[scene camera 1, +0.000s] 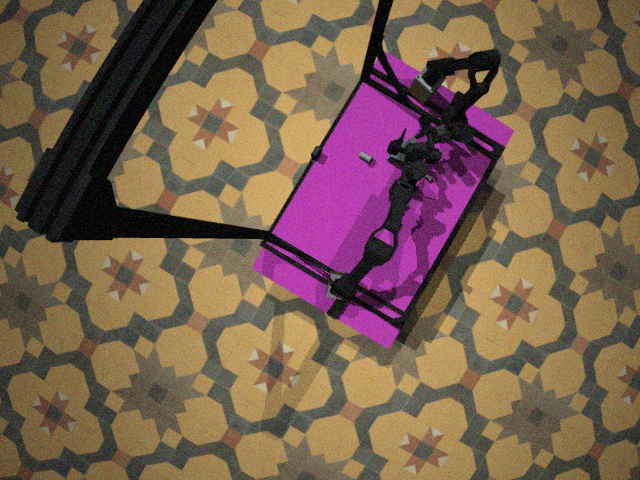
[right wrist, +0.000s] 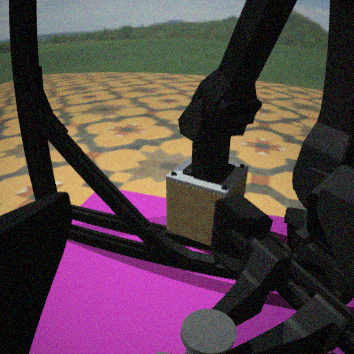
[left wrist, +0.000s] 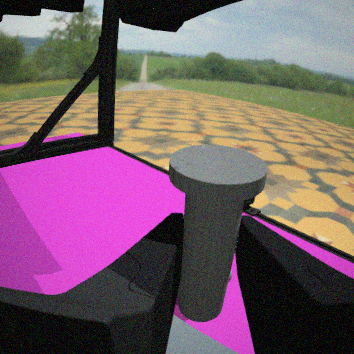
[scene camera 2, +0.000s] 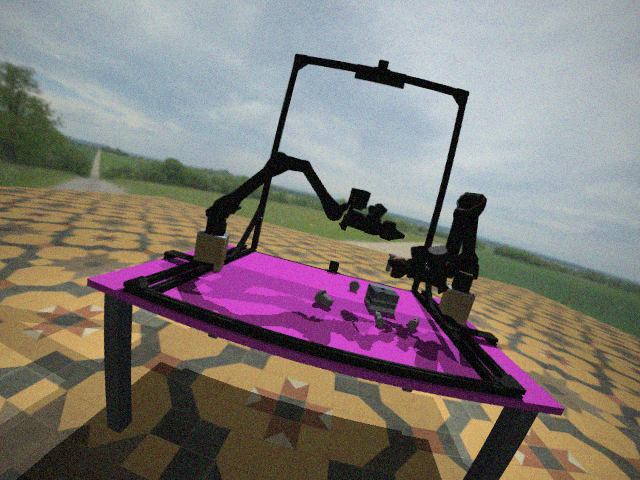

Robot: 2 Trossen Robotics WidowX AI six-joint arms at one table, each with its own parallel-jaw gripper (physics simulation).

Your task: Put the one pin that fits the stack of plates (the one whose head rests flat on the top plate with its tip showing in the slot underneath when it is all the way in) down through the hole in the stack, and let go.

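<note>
My left gripper (left wrist: 208,225) (scene camera 2: 396,268) is shut on a grey pin (left wrist: 218,168) with a wide flat head, held upright just above the purple table near its far right side. The pin's head also shows at the bottom of the right wrist view (right wrist: 208,330). The grey stack of plates (scene camera 2: 381,297) sits on the table just in front of and below the left gripper. My right gripper (scene camera 2: 394,234) is open and empty. It hangs high above the stack and hides it in scene camera 1.
Loose grey pins lie on the purple table (scene camera 2: 261,286) (scene camera 1: 328,200): one (scene camera 2: 323,298) (scene camera 1: 366,157) left of the stack, one (scene camera 2: 354,286) behind it, two (scene camera 2: 379,320) (scene camera 2: 412,325) in front. A small black block (scene camera 2: 333,267) (scene camera 1: 316,153) sits at the far edge. The black gantry frame (scene camera 2: 447,176) stands over the table.
</note>
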